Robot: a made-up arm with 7 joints.
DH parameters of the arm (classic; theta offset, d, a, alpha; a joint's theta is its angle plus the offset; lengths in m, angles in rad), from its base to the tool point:
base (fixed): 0 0 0 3.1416
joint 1: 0 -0.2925 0 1.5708
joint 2: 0 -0.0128 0 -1.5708
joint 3: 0 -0.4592 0 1.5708
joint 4: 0 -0.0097 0 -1.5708
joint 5: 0 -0.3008 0 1.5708
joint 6: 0 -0.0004 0 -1.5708
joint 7: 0 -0.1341 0 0
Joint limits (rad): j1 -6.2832..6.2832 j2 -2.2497..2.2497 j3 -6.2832..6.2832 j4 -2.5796..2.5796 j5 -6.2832..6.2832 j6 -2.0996..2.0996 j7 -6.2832..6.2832
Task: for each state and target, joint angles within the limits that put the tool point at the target. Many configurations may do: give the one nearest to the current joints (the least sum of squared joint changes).
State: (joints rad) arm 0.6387 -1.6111 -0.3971 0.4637 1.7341 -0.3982 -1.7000
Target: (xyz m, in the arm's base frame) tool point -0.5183 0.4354 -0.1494
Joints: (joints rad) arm 0.4381 -2.2497 -0.6682 0.4355 1.7002 -1.0475 -1.7000
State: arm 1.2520 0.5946 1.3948 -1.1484 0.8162 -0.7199 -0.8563
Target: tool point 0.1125 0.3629 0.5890
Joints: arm 0.8597 -0.0651 0.9583 -1.7724 0.6470 -0.7274 -0.8563
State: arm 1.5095 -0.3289 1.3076 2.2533 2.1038 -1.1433 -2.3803
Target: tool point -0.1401 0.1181 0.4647
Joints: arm 2.0065 -0.7896 1.5682 2.3967 2.2909 -1.3145 -2.3803
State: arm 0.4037 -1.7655 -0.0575 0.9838 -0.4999 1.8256 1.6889
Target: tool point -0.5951 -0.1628 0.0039
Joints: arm -0.3365 -2.2497 -0.0126 0.2814 -0.5660 2.0559 1.6889
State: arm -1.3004 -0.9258 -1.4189 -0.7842 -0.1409 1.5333 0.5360
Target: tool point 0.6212 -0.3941 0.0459
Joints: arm -2.2517 -1.7902 -1.2731 -1.0618 -0.2374 1.2591 0.5360
